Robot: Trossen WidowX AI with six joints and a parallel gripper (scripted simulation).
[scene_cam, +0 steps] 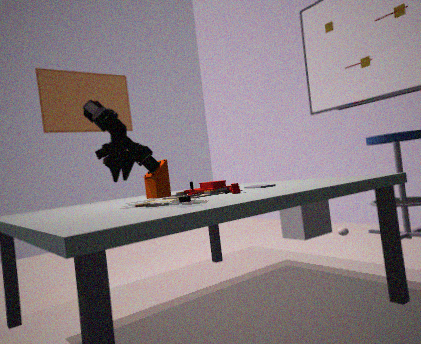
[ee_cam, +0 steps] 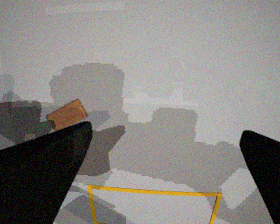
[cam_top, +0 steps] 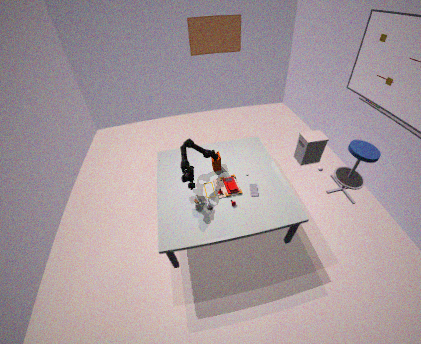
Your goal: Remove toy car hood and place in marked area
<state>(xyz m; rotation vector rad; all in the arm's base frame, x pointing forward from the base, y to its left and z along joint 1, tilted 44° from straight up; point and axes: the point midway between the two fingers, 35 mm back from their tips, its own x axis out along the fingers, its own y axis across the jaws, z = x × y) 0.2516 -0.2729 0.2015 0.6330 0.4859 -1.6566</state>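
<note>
The red hood is 100 mm ahead of my gripper tip, 370 mm to the left of it and 50 mm below it.
</note>
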